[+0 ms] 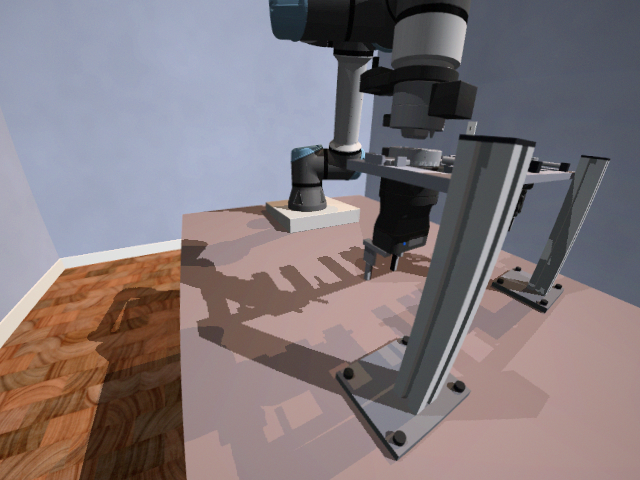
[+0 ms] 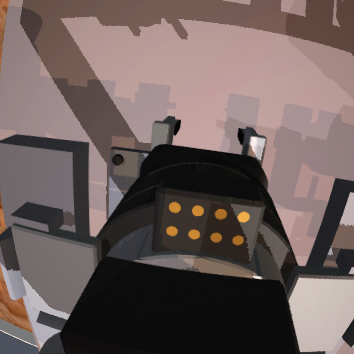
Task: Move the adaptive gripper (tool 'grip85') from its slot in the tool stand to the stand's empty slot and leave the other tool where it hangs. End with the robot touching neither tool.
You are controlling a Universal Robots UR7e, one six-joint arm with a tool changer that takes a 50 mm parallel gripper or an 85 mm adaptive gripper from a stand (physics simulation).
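Seen in the pictures: hand, tool point: (image 1: 415, 129); arm's base, link origin: (image 1: 307, 206).
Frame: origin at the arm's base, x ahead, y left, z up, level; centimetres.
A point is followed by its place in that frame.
Note:
The arm's bare tool coupling (image 1: 415, 116) @(x 64.1, y -5.0, z 28.8 cm) carries no gripper and stands a small gap above a tool in the near part of the stand (image 1: 405, 176) @(x 68.1, y -8.2, z 23.0 cm). That hanging tool (image 1: 405, 214) @(x 64.6, y -4.6, z 17.8 cm) (image 2: 210, 172) @(x 58.2, y -3.4, z 21.2 cm) has a black body, a contact block with orange dots and two straight fingers set apart; it looks like the parallel gripper. A second dark tool (image 1: 523, 201) @(x 53.4, y 39.1, z 15.2 cm), slimmer and linkage-like, hangs farther along, partly hidden by the near post; it looks like the adaptive gripper, but this is hard to tell. The stand's empty slot cannot be made out clearly.
The stand's near post (image 1: 460, 248) @(x 74.3, y -6.0, z 18.1 cm) rises from a bolted foot plate (image 1: 369, 395) @(x 72.3, y -10.5, z -3.4 cm). Its far post (image 1: 573, 222) @(x 65.0, y 38.3, z 14.2 cm) stands at the right. The arm's base (image 1: 307, 197) @(x 6.1, y -1.6, z 5.3 cm) is on a pale block (image 1: 323, 222) @(x 11.9, y 2.9, z -2.6 cm) at the back. Slot brackets (image 2: 45, 180) @(x 59.5, y -8.2, z 23.6 cm) flank the hanging tool.

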